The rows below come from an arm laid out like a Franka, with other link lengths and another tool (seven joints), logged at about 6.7 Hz.
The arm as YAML. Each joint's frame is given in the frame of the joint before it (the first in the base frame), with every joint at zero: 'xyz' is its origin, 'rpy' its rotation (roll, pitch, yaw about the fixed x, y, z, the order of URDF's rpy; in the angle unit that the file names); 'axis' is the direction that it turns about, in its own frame. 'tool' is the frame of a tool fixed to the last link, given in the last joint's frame.
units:
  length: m
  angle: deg
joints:
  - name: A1
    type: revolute
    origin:
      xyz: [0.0, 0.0, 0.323]
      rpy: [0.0, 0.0, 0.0]
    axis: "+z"
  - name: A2
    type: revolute
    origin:
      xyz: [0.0, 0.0, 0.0]
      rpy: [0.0, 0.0, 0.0]
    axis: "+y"
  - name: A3
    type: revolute
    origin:
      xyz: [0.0, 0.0, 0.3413]
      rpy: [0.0, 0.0, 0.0]
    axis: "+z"
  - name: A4
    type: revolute
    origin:
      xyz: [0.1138, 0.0, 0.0]
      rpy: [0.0, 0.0, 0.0]
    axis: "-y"
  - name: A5
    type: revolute
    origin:
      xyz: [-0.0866, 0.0, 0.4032]
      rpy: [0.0, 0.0, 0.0]
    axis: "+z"
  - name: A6
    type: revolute
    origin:
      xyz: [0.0, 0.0, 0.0]
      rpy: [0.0, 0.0, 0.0]
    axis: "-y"
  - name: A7
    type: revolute
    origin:
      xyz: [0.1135, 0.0, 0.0]
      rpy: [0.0, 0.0, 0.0]
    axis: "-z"
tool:
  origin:
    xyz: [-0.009, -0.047, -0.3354]
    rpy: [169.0, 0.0, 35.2]
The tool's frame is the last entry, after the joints.
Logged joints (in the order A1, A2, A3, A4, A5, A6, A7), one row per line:
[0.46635, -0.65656, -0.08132, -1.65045, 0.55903, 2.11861, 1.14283]
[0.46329, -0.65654, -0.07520, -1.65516, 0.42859, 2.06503, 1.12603]
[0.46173, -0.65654, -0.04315, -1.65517, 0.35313, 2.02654, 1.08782]
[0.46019, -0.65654, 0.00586, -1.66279, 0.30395, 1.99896, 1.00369]
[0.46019, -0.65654, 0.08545, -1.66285, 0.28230, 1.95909, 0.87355]
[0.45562, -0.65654, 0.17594, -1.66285, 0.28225, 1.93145, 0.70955]
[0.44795, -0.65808, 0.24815, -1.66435, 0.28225, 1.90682, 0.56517]
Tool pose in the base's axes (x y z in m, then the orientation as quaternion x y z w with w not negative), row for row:
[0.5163, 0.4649, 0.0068, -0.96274, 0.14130, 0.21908, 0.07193]
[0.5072, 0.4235, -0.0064, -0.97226, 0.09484, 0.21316, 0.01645]
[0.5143, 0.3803, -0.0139, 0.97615, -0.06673, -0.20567, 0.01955]
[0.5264, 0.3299, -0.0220, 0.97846, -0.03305, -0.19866, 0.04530]
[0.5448, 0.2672, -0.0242, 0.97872, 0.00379, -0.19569, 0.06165]
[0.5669, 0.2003, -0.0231, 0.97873, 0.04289, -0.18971, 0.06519]
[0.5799, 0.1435, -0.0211, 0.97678, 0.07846, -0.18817, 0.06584]
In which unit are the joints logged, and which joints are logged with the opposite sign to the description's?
The joints are logged in radians. Opposite sign: A2, A3.
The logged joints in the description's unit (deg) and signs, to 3 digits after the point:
[26.720, 37.618, 4.659, -94.564, 32.030, 121.387, 65.479]
[26.545, 37.617, 4.309, -94.834, 24.556, 118.318, 64.517]
[26.455, 37.617, 2.472, -94.834, 20.233, 116.112, 62.327]
[26.367, 37.617, -0.336, -95.271, 17.415, 114.532, 57.507]
[26.367, 37.617, -4.896, -95.274, 16.175, 112.248, 50.051]
[26.105, 37.617, -10.081, -95.274, 16.172, 110.664, 40.654]
[25.666, 37.705, -14.218, -95.360, 16.172, 109.253, 32.382]

